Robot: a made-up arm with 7 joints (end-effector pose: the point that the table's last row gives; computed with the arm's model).
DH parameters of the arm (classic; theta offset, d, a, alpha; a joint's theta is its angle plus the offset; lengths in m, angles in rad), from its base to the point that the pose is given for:
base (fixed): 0 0 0 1.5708
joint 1: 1.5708 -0.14 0 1.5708
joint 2: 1.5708 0 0 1.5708
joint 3: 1.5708 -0.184 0 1.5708
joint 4: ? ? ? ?
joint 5: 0 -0.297 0 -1.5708
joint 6: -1.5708 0 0 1.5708
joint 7: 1.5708 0 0 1.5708
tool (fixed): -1.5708 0 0 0
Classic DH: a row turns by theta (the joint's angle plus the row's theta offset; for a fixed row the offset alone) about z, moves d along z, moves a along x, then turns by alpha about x.
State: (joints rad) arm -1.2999 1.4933 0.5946 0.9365 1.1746 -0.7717 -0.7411
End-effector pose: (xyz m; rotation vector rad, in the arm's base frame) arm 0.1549 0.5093 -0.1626 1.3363 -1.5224 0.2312
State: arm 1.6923 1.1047 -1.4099 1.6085 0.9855 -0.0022 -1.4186
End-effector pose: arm 0.3311 0.1627 0.0883 0.9574 -2.1264 0.6810
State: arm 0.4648 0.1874 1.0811 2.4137 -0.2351 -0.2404 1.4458
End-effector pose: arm 0.0519 0.3043 0.1038 1.1319 -1.7638 -1.0703
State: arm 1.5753 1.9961 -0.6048 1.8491 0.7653 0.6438 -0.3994
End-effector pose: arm 0.1046 0.3003 0.2354 1.6143 -1.6867 0.3076
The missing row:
joint 4: 0 0 0 -1.5708
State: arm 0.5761 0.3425 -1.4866 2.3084 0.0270 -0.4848 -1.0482
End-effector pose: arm 0.0475 -0.0716 -0.0392 -1.2029 -2.2041 0.0395
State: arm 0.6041 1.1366 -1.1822 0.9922 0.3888 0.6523 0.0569
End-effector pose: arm 0.2789 0.3575 -0.2382 0.7792 -0.1495 -0.6060
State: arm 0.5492 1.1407 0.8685 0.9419 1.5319 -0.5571 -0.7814
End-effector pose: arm 0.1234 0.5425 0.0956 0.0008 1.8229 -2.2139
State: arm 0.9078 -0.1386 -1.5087 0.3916 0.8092 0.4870 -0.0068
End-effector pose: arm 0.3499 -0.0354 -0.2643 0.0620 -0.6065 -0.8527
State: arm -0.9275 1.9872 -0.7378 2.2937 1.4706 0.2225 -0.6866
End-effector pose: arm -0.0148 0.1892 -0.2171 0.2475 0.2304 -0.5244
